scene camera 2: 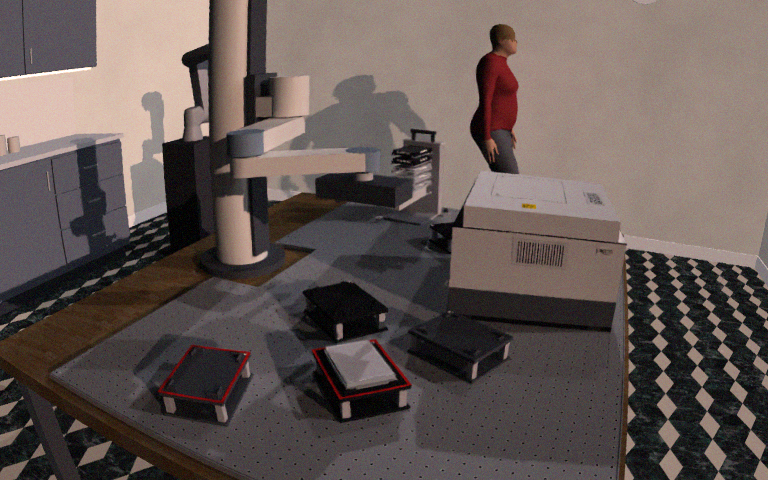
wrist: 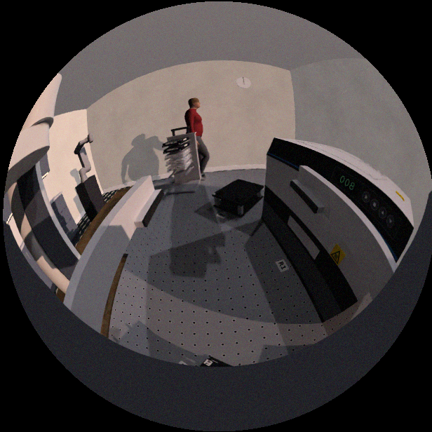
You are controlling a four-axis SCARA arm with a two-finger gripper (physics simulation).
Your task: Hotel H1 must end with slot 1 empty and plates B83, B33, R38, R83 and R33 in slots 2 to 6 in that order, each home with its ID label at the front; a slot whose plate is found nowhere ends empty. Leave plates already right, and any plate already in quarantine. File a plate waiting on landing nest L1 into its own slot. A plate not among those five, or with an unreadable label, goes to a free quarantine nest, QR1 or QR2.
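Frame: origin at the arm's base, x ahead, y left, z up, level; centimetres.
Seen in the pictures: arm's base, origin of the base link: (scene camera 2: 242,261).
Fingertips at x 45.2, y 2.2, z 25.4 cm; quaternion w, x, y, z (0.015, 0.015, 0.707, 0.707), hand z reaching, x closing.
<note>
Offsets run from my fingertips to a thing's top centre. "*": to the spot under its first point.
My gripper (wrist: 227,175) is open and empty above the pegboard table, with its two fingers apart in the wrist view. Hotel H1 (scene camera 2: 437,175) (wrist: 194,157) stands at the far end, beyond the fingertips. It holds a stack of dark and light layers; slots and plate labels are too small to read. Landing nest L1 @[dy -28.1, dx +24.9, dz -18.7 cm] (scene camera 2: 461,339) stands beside the reader and shows no plate. One red-rimmed quarantine nest @[dy -46.2, dx +12.3, dz -18.5 cm] (scene camera 2: 370,391) bears a white plate @[dy -46.2, dx +12.3, dz -17.7 cm] (scene camera 2: 360,363); the other red-rimmed nest @[dy -60.4, dx -10.1, dz -18.5 cm] (scene camera 2: 205,373) bears none. I cannot read which is QR1 or QR2.
The white reader @[* dy -10.4, dx +36.2, dz -10.3 cm] (scene camera 2: 538,266) (wrist: 345,215) stands to the right of the fingers. A black nest @[dy +34.7, dx +7.8, dz -18.5 cm] (scene camera 2: 441,234) (wrist: 239,195) stands behind it near the hotel. Another black nest @[dy -23.2, dx -2.0, dz -18.1 cm] (scene camera 2: 345,305) stands mid-table. The arm's column (scene camera 2: 229,215) rises at the left. A person in red (scene camera 2: 498,96) (wrist: 194,120) is near the wall.
</note>
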